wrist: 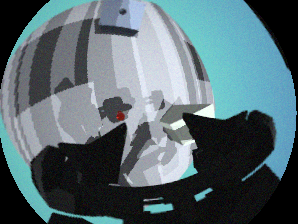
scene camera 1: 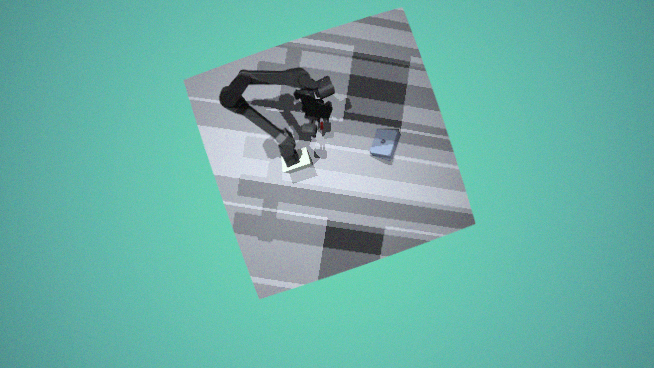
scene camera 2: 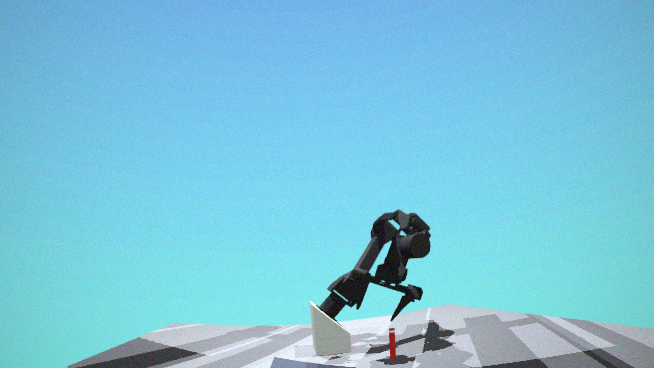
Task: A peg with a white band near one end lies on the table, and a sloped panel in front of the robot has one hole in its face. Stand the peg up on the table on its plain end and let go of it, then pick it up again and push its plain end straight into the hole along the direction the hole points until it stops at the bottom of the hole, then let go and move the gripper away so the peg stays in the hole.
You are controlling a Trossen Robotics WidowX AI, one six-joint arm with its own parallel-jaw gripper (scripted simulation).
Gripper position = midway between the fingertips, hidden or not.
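Observation:
There's nothing in my gripper point(scene camera 2: 373, 315), and it's open. You can find the gripper in the wrist view point(wrist: 155, 120) too.

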